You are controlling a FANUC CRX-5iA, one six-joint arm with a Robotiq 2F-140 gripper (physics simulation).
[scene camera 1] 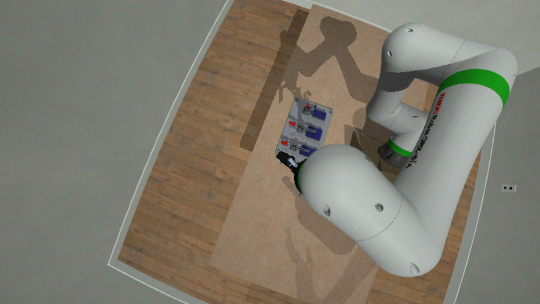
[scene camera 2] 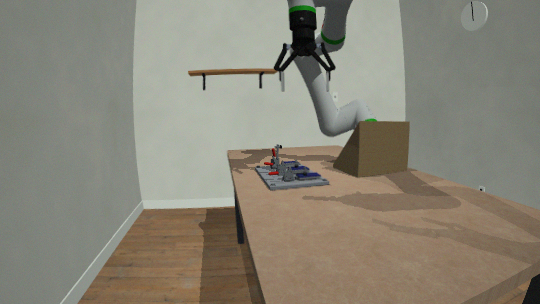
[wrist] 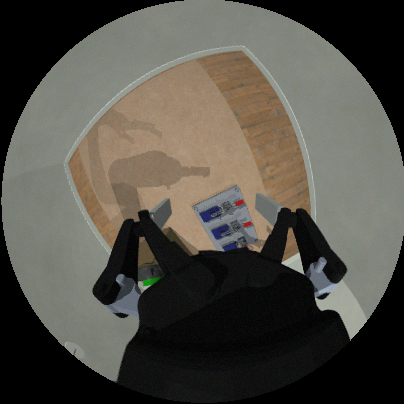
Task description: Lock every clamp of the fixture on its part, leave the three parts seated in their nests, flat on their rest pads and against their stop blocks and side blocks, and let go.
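Frame: origin at the arm's base, x back, y right, z up, level; centimetres.
Seen in the pictures: gripper, fingertip midpoint: (scene camera 2: 305, 91) (wrist: 213, 203); arm's base, origin of the base link: (scene camera 1: 391, 157) (scene camera 2: 374, 141) (wrist: 151, 266).
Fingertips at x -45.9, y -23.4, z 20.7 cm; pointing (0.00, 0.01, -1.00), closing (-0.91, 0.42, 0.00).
Pixels of each thing's top centre, then the offset from my fingertips to it. "pt": a spot on its surface instead. Level surfaces: height alone.
- middle part, middle of its top: (scene camera 2: 298, 167) (wrist: 220, 232) (scene camera 1: 314, 133) dx +6.8, dy +25.7, dz -31.2 cm
- far part, middle of its top: (wrist: 229, 247) (scene camera 1: 319, 114) dx +6.6, dy +36.7, dz -30.7 cm
- clamp, surface spot: (scene camera 2: 277, 151) pt dx +0.3, dy +36.5, dz -25.2 cm
- table, its level: dz -34.8 cm
The grey fixture plate (scene camera 1: 326, 121) (scene camera 2: 300, 184) (wrist: 220, 198) carries three blue parts in a row. The near part (scene camera 1: 307, 150) (scene camera 2: 308, 176) (wrist: 209, 214) and the middle part (scene camera 1: 314, 132) (scene camera 2: 300, 169) (wrist: 220, 232) have clamp arms down over them, with their red handles lying flat. At the far part (scene camera 1: 319, 114) (scene camera 2: 291, 163) (wrist: 230, 247), the clamp (scene camera 2: 277, 151) stands with its arm and red handle upright. The parts look flat; contact with the blocks is too small to tell. My gripper (scene camera 1: 284, 159) (scene camera 2: 305, 84) (wrist: 213, 203) is open and empty, high above the table.
A brown wedge-shaped block (scene camera 2: 383, 149) stands on the table (scene camera 1: 250, 220) (scene camera 2: 360, 240) (wrist: 175, 100), right of the fixture in the second scene view, beside the arm's base. A wooden shelf (scene camera 2: 232, 72) is on the back wall. The arm hides part of the table in the first scene view.
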